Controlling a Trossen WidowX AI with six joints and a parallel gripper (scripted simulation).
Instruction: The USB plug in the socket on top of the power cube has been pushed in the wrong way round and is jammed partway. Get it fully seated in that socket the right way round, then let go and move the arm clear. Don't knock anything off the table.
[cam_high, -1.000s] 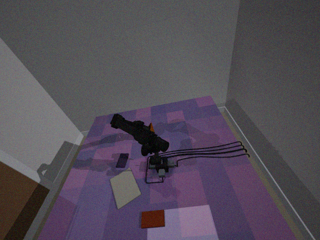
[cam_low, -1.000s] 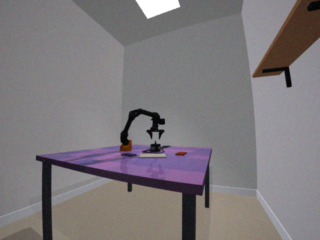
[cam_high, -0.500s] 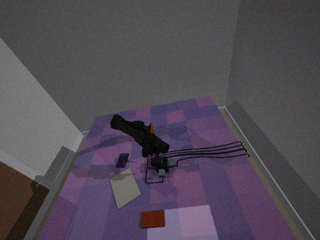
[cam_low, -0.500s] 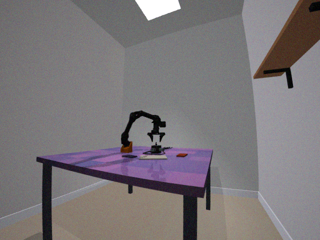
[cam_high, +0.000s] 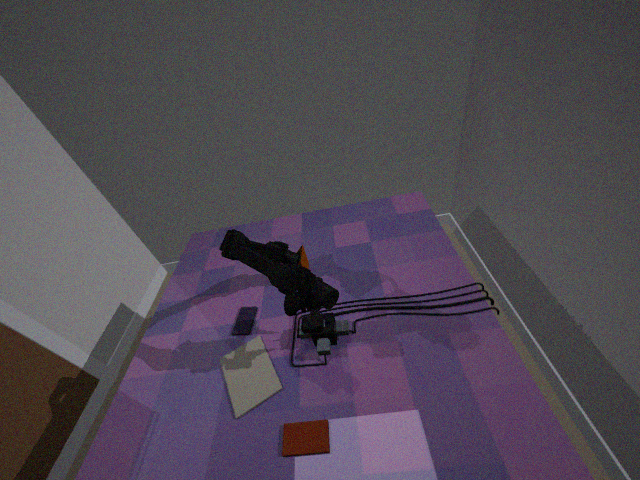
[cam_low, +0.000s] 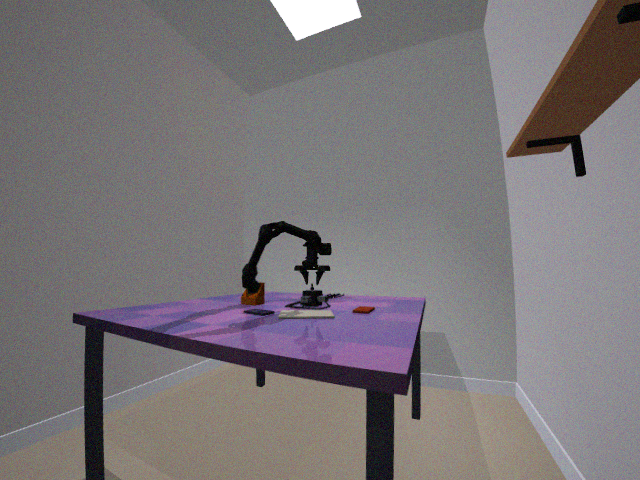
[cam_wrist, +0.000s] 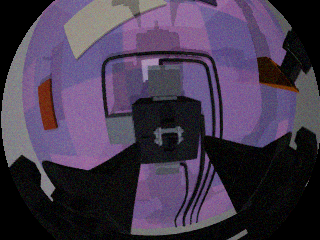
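My gripper tip is now 20 mm above the USB plug. Also, from my gripper tip: white sheet (70 mm ahead, 270 mm to the right, 100 mm below); then red card (290 mm ahead, 90 mm to the right, 100 mm below).
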